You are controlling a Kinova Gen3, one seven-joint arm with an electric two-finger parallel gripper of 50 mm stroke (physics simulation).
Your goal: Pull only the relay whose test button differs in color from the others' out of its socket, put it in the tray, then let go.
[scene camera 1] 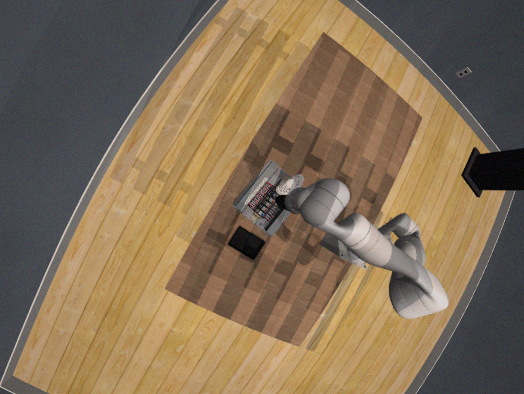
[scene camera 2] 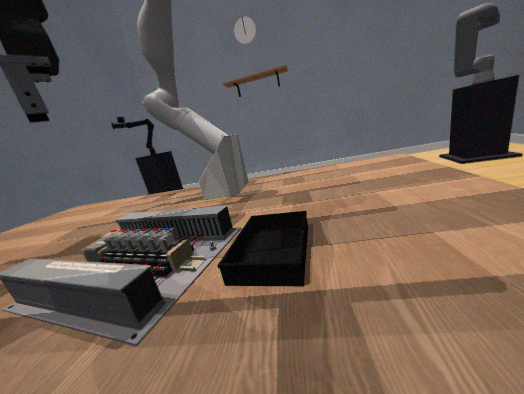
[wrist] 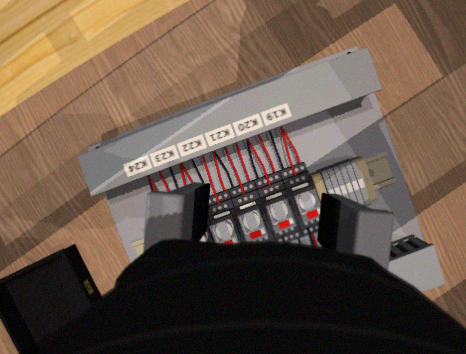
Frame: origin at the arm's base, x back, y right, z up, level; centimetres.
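Seen in the pictures: gripper, between the fingertips: (scene camera 2: 39, 117) (wrist: 263, 212); arm's base, origin of its link: (scene camera 1: 353, 254) (scene camera 2: 224, 147).
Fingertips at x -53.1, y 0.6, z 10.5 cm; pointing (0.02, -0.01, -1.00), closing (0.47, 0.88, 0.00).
Pixels of each thing's top centre, then the offset from my fingertips to it.
- relay with a blue test button, centre of its top: (scene camera 2: 163, 231) dz -20.5, dx +3.3, dy -10.8 cm
- black tray, centre of its top: (wrist: 55, 333) (scene camera 2: 269, 233) (scene camera 1: 246, 243) dz -24.0, dx +7.1, dy -27.9 cm
- labelled grey duct, centre of its top: (wrist: 226, 122) (scene camera 2: 63, 270) (scene camera 1: 257, 185) dz -21.2, dx -6.2, dy -0.8 cm
- slotted duct, centre of its top: (wrist: 297, 316) (scene camera 2: 166, 213) (scene camera 1: 287, 211) dz -21.2, dx +13.9, dy -2.0 cm
- beige end block, centre of its top: (scene camera 2: 177, 245) dz -23.4, dx +3.2, dy -12.7 cm
The relay with a blue test button (scene camera 2: 166, 233) sits in its socket at the tray end of the relay row; in the wrist view the left finger hides that end. The other relays (scene camera 2: 135, 240) (wrist: 251, 220) have red buttons and sit in their sockets; in the wrist view four show, on the side toward label K19. The black tray (scene camera 1: 246, 243) (scene camera 2: 262, 275) (wrist: 45, 295) is empty beside the panel. My gripper (scene camera 1: 281, 201) (wrist: 263, 212) is open and empty, above the panel and pointing down; part of it shows at the upper left of scene camera 2.
The panel has a labelled grey duct (scene camera 2: 75, 290) (wrist: 230, 117) along one side and a slotted duct (scene camera 2: 175, 220) (wrist: 417, 270) along the other. A beige end block (scene camera 2: 180, 254) stands between the relay row and the tray. Red and black wires run beside the sockets.
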